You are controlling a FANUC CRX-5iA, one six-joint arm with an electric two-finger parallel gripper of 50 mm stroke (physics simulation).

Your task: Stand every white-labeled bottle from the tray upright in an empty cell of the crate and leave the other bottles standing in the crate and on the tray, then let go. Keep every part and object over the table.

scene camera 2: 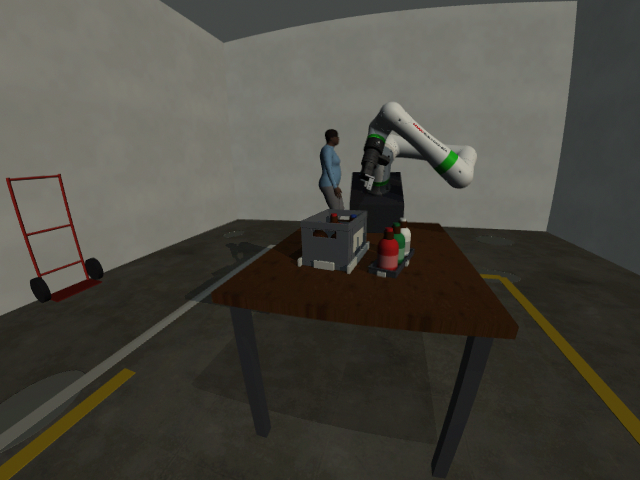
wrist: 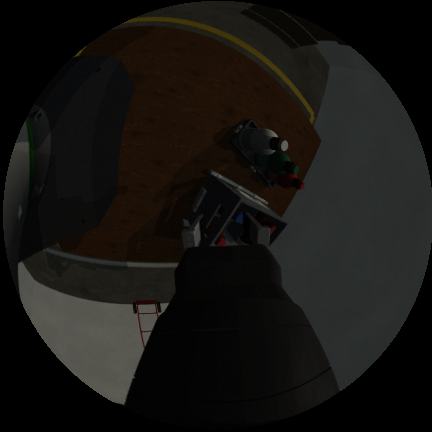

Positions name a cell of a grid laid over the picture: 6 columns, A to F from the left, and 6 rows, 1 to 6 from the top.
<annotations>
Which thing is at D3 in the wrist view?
A green bottle.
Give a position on a red bottle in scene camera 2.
D4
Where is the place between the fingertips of my gripper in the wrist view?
D4
</annotations>
